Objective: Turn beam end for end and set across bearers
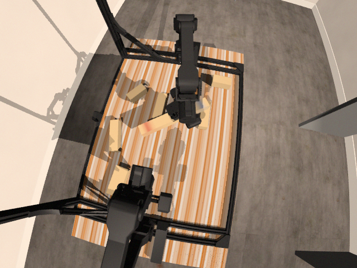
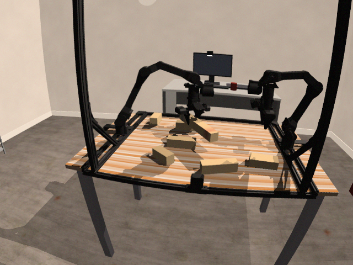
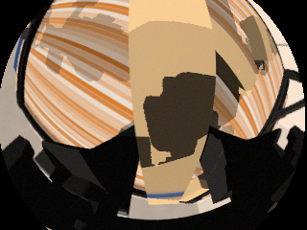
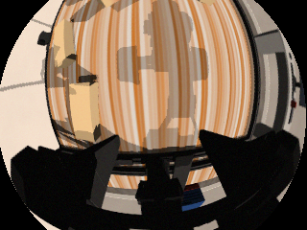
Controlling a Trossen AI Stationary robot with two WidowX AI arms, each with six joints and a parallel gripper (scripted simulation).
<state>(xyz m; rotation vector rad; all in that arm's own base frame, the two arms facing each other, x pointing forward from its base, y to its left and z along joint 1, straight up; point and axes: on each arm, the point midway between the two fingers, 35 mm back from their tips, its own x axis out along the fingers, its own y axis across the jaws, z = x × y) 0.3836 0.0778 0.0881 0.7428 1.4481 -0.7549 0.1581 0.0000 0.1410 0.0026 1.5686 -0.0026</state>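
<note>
My left gripper is now 4 cm past the beam, 3 cm to the left of it and 2 cm above it.
</note>
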